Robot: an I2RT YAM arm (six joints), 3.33 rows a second.
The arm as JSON. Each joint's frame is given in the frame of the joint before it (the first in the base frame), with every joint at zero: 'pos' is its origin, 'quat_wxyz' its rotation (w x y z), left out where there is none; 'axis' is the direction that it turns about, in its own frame. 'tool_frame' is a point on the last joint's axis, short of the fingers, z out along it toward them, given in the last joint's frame.
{
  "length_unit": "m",
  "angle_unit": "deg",
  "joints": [
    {
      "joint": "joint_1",
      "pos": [
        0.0,
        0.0,
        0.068
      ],
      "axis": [
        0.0,
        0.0,
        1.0
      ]
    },
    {
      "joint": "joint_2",
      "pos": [
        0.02,
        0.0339,
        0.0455
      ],
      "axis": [
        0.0,
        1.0,
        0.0
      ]
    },
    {
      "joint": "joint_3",
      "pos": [
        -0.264,
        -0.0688,
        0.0
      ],
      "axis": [
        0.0,
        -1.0,
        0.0
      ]
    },
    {
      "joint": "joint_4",
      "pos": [
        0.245,
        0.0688,
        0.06
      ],
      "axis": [
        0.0,
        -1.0,
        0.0
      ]
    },
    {
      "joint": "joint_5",
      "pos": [
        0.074,
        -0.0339,
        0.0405
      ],
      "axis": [
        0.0,
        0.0,
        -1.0
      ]
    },
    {
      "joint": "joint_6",
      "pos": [
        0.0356,
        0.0,
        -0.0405
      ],
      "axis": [
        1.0,
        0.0,
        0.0
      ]
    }
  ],
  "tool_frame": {
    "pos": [
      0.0,
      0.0,
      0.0
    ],
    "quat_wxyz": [
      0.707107,
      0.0,
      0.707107,
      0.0
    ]
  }
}
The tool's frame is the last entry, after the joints.
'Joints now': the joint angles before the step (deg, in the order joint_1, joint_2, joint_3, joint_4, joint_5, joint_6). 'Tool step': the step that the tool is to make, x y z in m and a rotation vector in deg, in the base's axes. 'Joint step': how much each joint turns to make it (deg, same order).
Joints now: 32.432, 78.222, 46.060, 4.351, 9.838, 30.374
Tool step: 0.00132, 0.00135, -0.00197, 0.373, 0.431, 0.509
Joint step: 0.000, 0.593, 0.081, 0.308, -0.706, 0.247
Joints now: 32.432, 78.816, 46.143, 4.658, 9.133, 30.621
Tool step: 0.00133, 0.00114, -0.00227, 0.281, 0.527, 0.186
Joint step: -0.001, 0.614, 0.087, 0.175, -0.410, 0.375
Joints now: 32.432, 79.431, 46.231, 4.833, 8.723, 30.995
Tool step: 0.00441, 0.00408, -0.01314, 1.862, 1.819, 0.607
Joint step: -0.001, 2.592, -0.732, 2.519, -1.759, 1.958
